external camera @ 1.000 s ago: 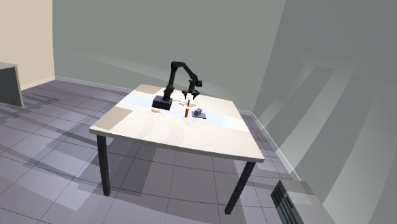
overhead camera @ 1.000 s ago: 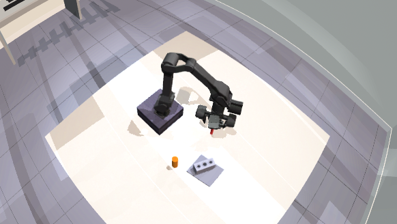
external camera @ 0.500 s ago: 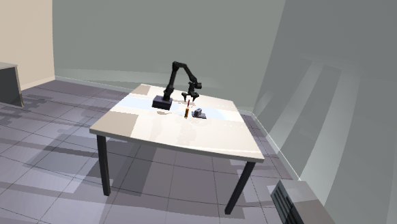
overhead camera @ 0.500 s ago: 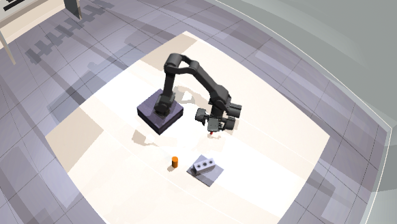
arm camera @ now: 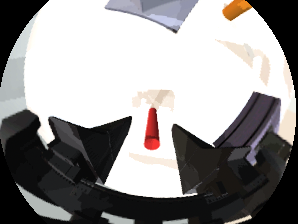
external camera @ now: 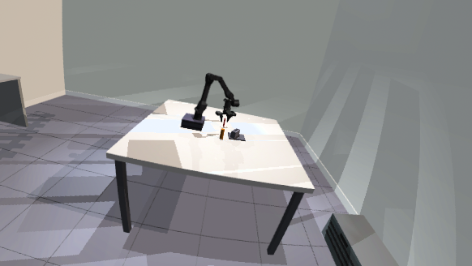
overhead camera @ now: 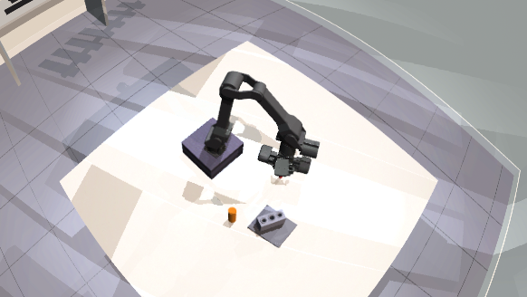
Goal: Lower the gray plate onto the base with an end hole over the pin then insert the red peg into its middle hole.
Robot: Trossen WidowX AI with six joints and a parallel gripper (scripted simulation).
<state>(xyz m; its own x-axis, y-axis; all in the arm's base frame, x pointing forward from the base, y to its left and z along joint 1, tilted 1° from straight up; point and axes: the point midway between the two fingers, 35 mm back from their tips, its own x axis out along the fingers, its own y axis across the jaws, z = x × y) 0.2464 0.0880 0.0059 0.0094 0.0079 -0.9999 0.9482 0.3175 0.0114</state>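
Now: the gray plate 190 mm to the right of my gripper tip and 80 mm ahead of it. From my gripper tip the other things lie so: orange cylinder: 260 mm to the right, 40 mm behind; red peg: right at my gripper tip; base: 180 mm to the right, 100 mm ahead, 30 mm below.
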